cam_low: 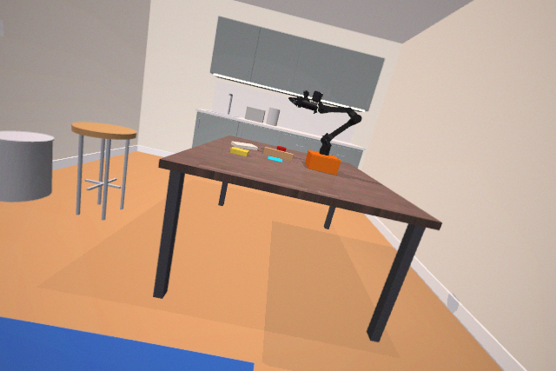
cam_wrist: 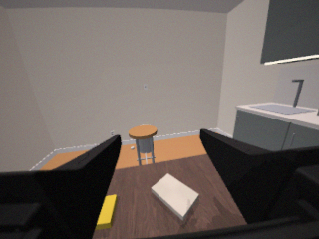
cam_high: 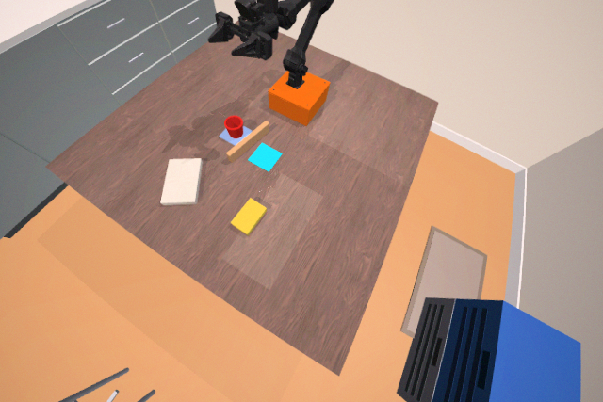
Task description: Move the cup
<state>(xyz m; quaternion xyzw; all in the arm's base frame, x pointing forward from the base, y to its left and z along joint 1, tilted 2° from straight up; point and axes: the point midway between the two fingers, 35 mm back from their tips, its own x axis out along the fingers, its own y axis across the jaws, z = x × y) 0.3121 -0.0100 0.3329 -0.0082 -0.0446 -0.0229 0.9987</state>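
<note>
The red cup lies 3 cm behind my gripper tip, 7 cm to the right of it and 40 cm below it. From my gripper tip the other things lie so: cyan pad (1 cm behind, 11 cm to the left, 45 cm below); then wooden bar (2 cm behind, 2 cm to the left, 42 cm below); then lavender pad (3 cm behind, 7 cm to the right, 45 cm below).
</note>
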